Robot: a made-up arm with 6 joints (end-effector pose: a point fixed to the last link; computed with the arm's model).
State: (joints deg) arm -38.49 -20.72 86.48 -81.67 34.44 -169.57
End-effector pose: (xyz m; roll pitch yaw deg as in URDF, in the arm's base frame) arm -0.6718 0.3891 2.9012 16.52 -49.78 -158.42
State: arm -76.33 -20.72 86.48 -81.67 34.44 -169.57
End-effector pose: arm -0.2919 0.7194 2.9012 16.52 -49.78 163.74
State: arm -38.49 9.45 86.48 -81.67 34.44 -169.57
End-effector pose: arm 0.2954 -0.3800 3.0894 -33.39 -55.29 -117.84
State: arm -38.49 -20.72 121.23 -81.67 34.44 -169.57
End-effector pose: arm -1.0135 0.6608 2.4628 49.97 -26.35 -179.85
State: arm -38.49 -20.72 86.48 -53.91 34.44 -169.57
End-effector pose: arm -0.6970 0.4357 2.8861 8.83 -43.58 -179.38
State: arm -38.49 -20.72 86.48 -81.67 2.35 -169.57
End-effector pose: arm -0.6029 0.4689 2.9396 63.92 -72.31 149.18
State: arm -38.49 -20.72 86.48 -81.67 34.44 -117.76
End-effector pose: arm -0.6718 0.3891 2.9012 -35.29 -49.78 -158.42
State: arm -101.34 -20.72 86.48 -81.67 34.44 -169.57
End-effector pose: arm 0.0396 0.7754 2.9012 16.52 -49.78 138.73
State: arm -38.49 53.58 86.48 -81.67 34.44 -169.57
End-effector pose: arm 1.5366 -1.3670 2.2288 -86.45 -31.12 -79.30
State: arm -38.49 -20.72 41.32 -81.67 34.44 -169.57
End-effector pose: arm -0.0517 -0.1040 2.9728 -56.72 -50.07 -99.17
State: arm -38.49 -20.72 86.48 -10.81 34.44 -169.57
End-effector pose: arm -0.6864 0.5183 2.8728 -6.36 -38.58 149.31
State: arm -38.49 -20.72 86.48 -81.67 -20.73 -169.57
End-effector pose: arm -0.5419 0.5217 2.9306 125.10 -65.31 84.53
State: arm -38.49 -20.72 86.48 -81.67 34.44 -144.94
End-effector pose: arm -0.6718 0.3891 2.9012 -8.11 -49.78 -158.42
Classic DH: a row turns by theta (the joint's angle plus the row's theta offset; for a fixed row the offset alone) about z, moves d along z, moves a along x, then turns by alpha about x. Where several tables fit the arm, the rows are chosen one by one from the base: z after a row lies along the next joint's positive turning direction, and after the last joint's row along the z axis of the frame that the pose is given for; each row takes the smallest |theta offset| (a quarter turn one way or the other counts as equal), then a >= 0, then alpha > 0; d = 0 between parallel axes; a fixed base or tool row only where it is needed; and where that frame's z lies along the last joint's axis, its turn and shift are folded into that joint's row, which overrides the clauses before.
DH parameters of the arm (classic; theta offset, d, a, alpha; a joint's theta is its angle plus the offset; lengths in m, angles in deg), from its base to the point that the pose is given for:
joint 1: 0 0.703 0.199 -90
joint 2: -90 0 1.37 180
joint 3: 0 0 0.173 -90
joint 4: 0 -0.851 0 90
joint 5: 0 0 0 -90
joint 6: 90 -0.203 0 90
tool (fixed): -90 0 0 0

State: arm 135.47 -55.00 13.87 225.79 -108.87 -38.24
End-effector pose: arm 0.5639 -0.7479 2.3320 53.25 3.66 -87.35
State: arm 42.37 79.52 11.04 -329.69 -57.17 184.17
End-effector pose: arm 1.4785 1.2321 0.0676 12.71 50.40 -95.93
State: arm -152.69 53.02 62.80 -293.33 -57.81 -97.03
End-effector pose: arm -2.0456 -0.8787 1.7935 28.27 13.87 154.14
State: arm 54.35 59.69 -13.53 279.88 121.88 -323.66
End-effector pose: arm 1.1815 1.3559 0.7408 -16.47 -33.21 -36.54
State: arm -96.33 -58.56 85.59 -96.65 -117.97 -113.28
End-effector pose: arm 0.3640 1.6660 1.7032 53.73 20.95 -26.39
